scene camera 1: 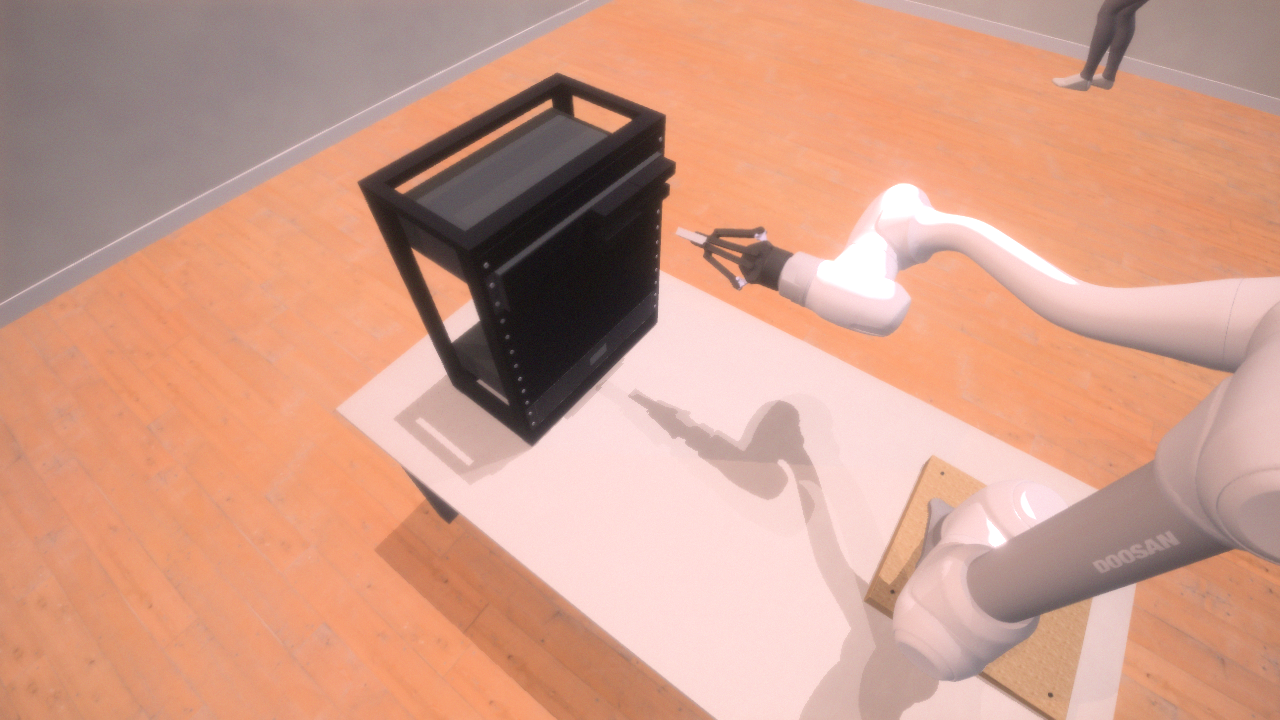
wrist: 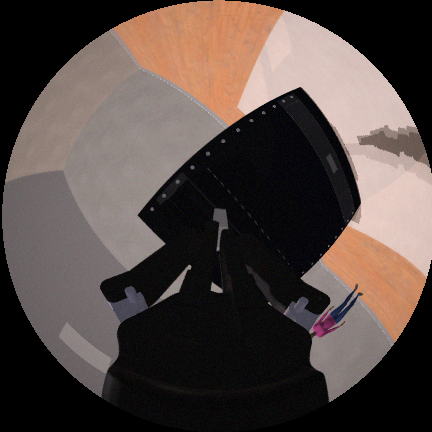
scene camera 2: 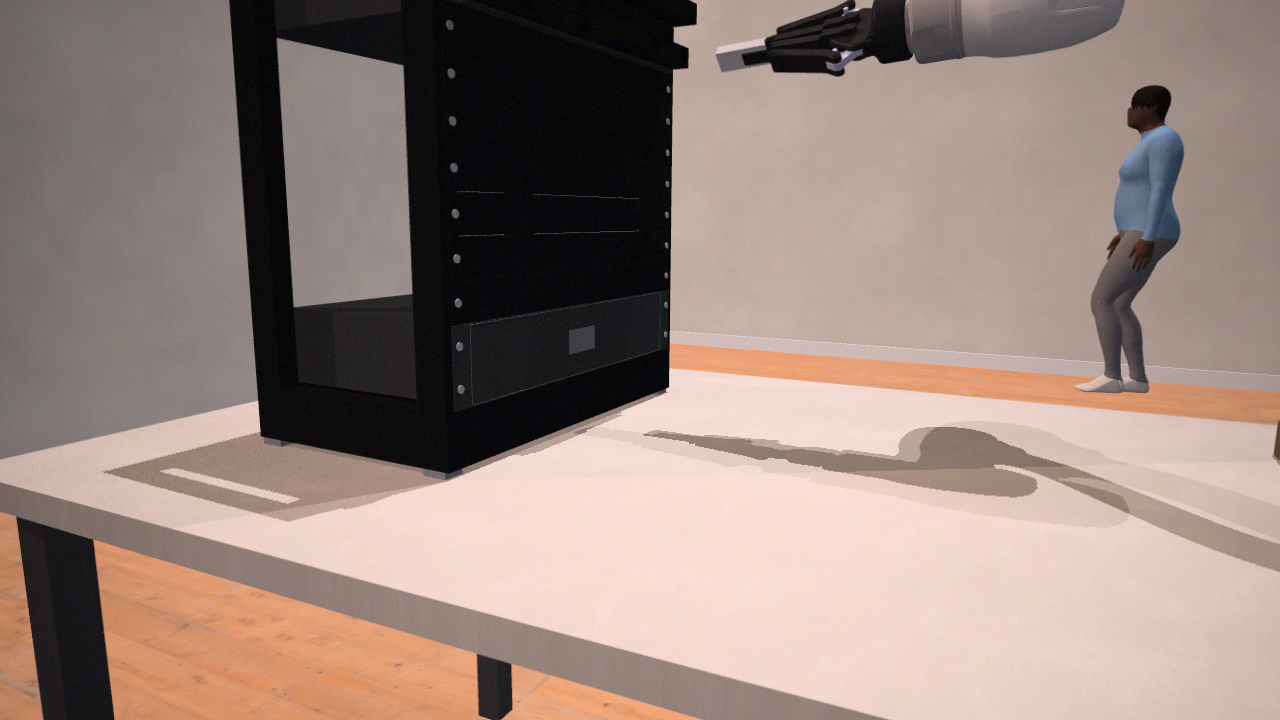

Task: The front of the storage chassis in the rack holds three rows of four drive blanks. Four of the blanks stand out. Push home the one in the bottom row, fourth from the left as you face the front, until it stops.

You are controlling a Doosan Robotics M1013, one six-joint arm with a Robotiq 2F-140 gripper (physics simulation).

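Frame: origin at the arm's base, x ahead, y left, z up, level; metres.
Seen in the pictures: gripper, fingertip midpoint: (scene camera 1: 679, 232) (wrist: 218, 217) (scene camera 2: 719, 59).
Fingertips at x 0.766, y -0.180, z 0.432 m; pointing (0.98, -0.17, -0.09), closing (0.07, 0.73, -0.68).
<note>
Pixels of each thing's top centre, then the offset from my fingertips to it. "spot": a spot on its surface instead. Level surfaces: height alone.
- dark block, surface spot: (scene camera 1: 617, 214) spot: dx +0.089, dy +0.091, dz +0.075 m
- dark end, surface spot: (scene camera 2: 681, 56) spot: dx +0.069, dy -0.071, dz +0.020 m
- dark unit with a light label, surface spot: (scene camera 2: 581, 339) (scene camera 1: 597, 355) (wrist: 331, 163) spot: dx +0.145, dy +0.117, dz -0.351 m
- white table, surface height: dz -0.466 m
The black rack (scene camera 1: 517, 376) (scene camera 2: 429, 268) (wrist: 215, 150) stands on the table, with the storage chassis high in its front. The chassis front is almost black, and its rows and single blanks are hard to tell apart. In scene camera 1 a dark block (scene camera 1: 617, 214) stands out under the upper ledge. In scene camera 2 a dark end (scene camera 2: 681, 56) juts out at the right side; I cannot tell which row it belongs to. My gripper (scene camera 1: 689, 235) (scene camera 2: 741, 57) (wrist: 218, 217) is shut and empty. Its pale tips are off the right part of the front, with a visible gap.
A dark unit with a light label (scene camera 1: 597, 353) (scene camera 2: 581, 339) (wrist: 332, 163) sits low in the rack. The white table (scene camera 1: 572, 555) (scene camera 2: 626, 555) bears the rack and the arm's tan base board (scene camera 1: 1042, 667). A person (scene camera 2: 1150, 192) stands beyond the table; another (wrist: 325, 325) shows in the wrist view.
</note>
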